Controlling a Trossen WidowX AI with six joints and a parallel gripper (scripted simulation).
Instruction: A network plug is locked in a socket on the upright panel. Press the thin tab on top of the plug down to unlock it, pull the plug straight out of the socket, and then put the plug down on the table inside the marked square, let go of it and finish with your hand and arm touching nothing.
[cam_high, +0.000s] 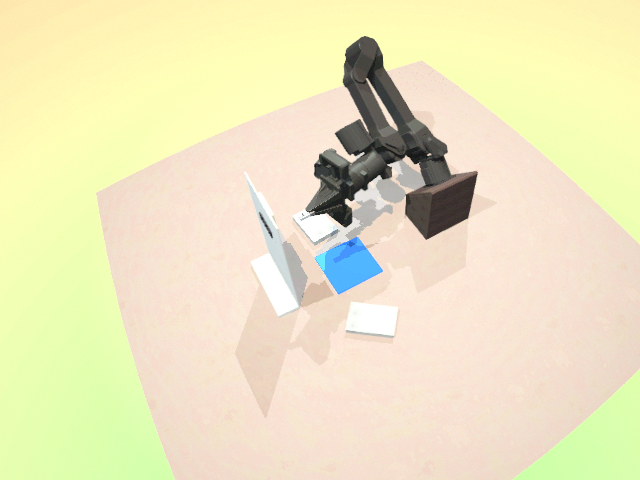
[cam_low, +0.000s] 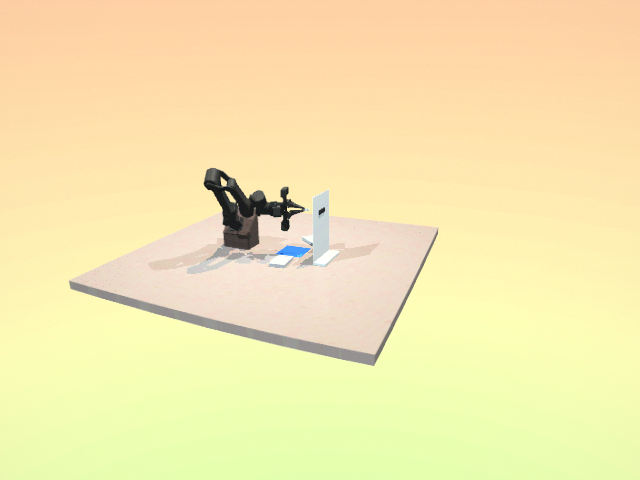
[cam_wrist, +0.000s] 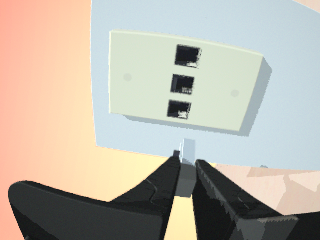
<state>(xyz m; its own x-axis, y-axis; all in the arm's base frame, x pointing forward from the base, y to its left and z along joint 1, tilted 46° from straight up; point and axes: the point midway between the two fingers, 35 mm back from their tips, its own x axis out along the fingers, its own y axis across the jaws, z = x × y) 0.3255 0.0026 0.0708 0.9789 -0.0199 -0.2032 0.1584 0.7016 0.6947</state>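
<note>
My gripper tip is now 70 mm past the blue marked square, 30 mm to the right of it and 210 mm above it. From my gripper tip the other things lie so: network plug right at my gripper tip; upright panel 90 mm ahead, 30 mm to the right, 80 mm below.
</note>
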